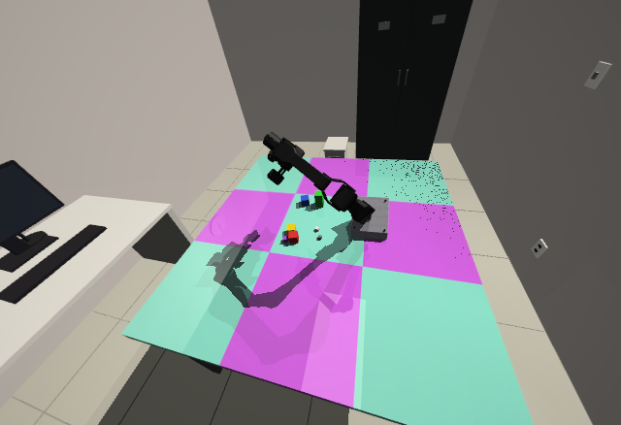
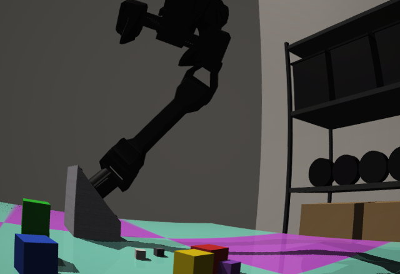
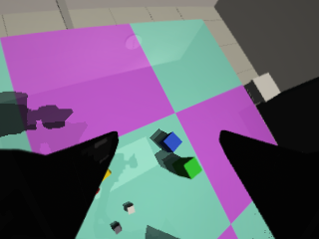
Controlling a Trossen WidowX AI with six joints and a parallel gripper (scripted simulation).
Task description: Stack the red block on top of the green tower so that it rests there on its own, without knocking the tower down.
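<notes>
Right now my gripper tip is 2 cm past the red block, 15 cm to the right of it and 29 cm above it. Round my gripper tip: blue block (4 cm behind, 11 cm to the right, 29 cm below); then yellow block (10 cm to the left, 29 cm below); then purple block (2 cm ahead, 16 cm to the left, 30 cm below).
</notes>
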